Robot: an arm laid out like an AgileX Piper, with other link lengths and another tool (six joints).
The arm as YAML. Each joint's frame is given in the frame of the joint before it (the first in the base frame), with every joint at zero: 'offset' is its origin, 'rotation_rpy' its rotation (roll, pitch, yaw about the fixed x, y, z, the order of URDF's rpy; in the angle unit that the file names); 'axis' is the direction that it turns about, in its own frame. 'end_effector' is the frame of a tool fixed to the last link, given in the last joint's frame.
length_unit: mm
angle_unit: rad
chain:
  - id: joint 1
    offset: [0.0, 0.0, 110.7]
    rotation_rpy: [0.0, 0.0, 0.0]
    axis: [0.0, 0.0, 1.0]
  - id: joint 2
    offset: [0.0, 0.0, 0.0]
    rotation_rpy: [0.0, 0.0, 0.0]
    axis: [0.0, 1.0, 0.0]
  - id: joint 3
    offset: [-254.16, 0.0, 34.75]
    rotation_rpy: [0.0, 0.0, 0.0]
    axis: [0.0, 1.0, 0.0]
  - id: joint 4
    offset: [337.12, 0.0, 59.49]
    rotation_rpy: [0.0, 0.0, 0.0]
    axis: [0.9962, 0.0, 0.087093]
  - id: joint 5
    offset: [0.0, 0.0, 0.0]
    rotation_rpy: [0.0, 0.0, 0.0]
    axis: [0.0, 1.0, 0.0]
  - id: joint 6
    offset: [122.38, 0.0, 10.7]
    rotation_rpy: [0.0, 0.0, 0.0]
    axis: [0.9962, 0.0, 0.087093]
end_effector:
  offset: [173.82, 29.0, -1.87]
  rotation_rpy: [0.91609, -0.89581, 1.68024]
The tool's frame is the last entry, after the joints.
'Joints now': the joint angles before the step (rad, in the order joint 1, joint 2, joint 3, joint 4, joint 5, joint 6). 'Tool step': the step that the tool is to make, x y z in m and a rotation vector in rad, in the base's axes. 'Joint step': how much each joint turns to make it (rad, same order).
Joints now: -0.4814, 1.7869, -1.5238, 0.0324, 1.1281, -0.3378
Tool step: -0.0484, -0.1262, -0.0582, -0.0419, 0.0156, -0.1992
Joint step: -0.2454, 0.1305, 0.0000, -0.0324, -0.1409, -0.0422
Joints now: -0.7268, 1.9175, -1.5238, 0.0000, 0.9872, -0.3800
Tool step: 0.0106, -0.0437, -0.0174, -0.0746, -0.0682, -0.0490
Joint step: -0.0416, 0.0532, 0.0000, -0.0139, -0.1538, 0.0137
